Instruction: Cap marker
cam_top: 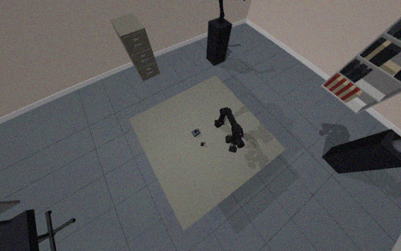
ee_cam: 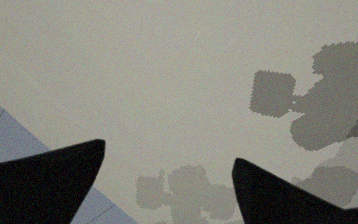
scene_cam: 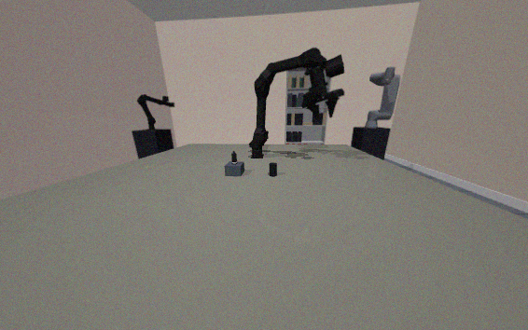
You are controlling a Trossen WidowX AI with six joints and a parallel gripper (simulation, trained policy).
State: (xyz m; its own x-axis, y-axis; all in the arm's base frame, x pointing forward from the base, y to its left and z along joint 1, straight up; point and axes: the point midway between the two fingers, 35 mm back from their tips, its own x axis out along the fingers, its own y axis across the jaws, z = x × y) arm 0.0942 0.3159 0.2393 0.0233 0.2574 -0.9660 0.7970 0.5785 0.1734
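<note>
The dark cap lies 220 mm to the right of my gripper tip, 200 mm ahead of it and 180 mm below it. Also, from my gripper tip: grey holder block (380 mm to the right, 190 mm below, 190 mm ahead); then dark marker (380 mm to the right, 190 mm ahead, 140 mm below).
</note>
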